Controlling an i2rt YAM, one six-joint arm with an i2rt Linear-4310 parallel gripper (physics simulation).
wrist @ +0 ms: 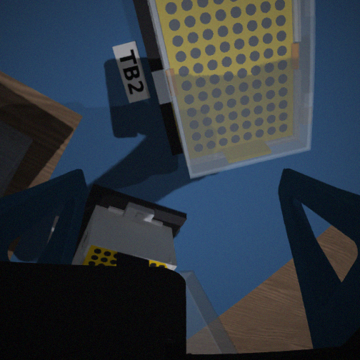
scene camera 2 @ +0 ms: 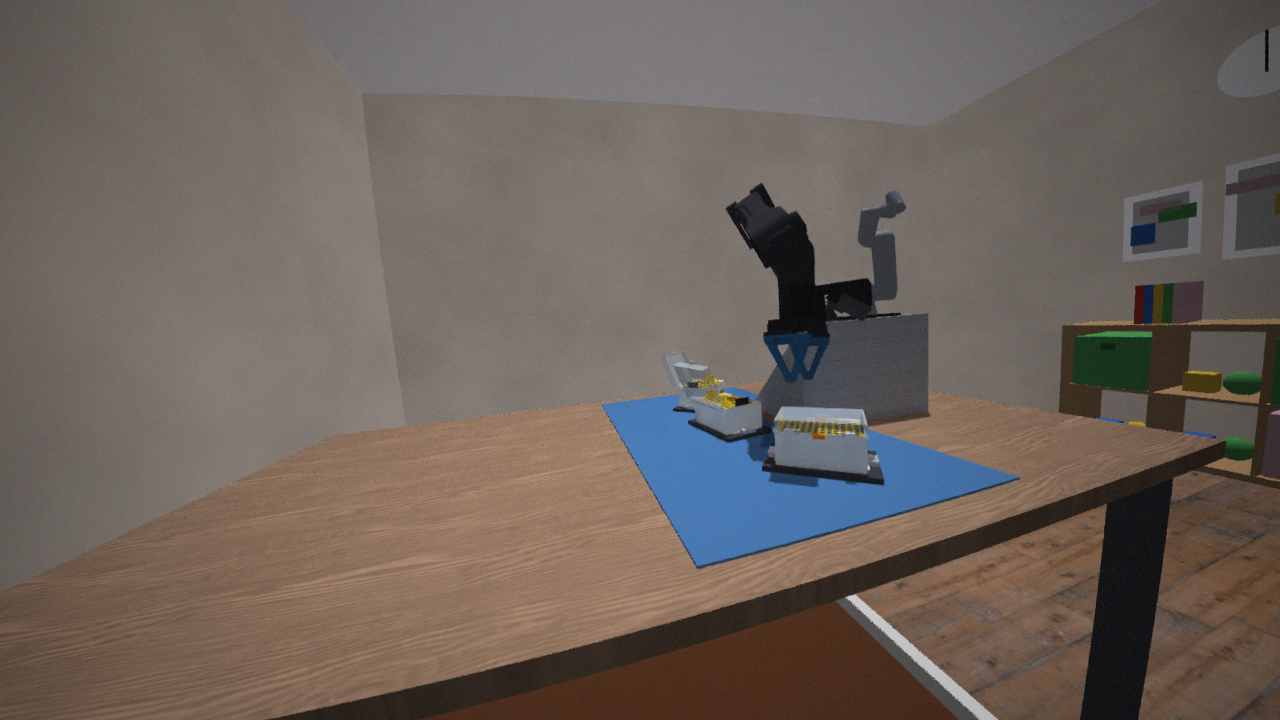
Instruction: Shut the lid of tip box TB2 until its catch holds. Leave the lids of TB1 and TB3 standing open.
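Pixels of known places: gripper, fingertip midpoint: (scene camera 2: pixel 800 380); arm's base, origin of the base link: (scene camera 2: pixel 839 359).
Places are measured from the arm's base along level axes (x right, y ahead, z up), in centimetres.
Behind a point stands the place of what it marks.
Tip box TB2 (scene camera 2: pixel 820 450) @[x -30.2, y 25.8, z -7.8 cm] (wrist: pixel 225 65) is the nearest box in the scene view, and its name label (wrist: pixel 131 72) shows in the wrist view. Its clear lid (scene camera 2: pixel 821 415) @[x -27.2, y 23.5, z -3.8 cm] (wrist: pixel 250 153) lies over the yellow tip rack. I cannot tell whether the catch holds. My gripper (scene camera 2: pixel 801 377) @[x -21.1, y 23.0, z 0.5 cm] (wrist: pixel 182 179) is open and empty, above and behind TB2 in the scene view. A second box (scene camera 2: pixel 729 417) @[x -10.8, y 31.8, z -7.3 cm] (wrist: pixel 131 229) stands behind TB2; a clear panel (wrist: pixel 206 310) shows beside it in the wrist view. The farthest box (scene camera 2: pixel 691 394) @[x -3.1, y 37.0, z -3.6 cm] has its lid (scene camera 2: pixel 675 368) @[x -1.2, y 39.6, z 2.0 cm] raised. Their labels are not readable.
The boxes stand on a blue mat (scene camera 2: pixel 716 514) @[x -35.8, y 43.4, z -11.5 cm] (wrist: pixel 240 200) on the wooden table (scene camera 2: pixel 447 519) @[x -27.5, y 78.0, z -11.8 cm]. A grey block (scene camera 2: pixel 872 367) @[x -10.5, y 0.3, z -0.6 cm] stands behind TB2, to the right of my gripper. A grey jointed arm shape (scene camera 2: pixel 884 259) rises behind the block.
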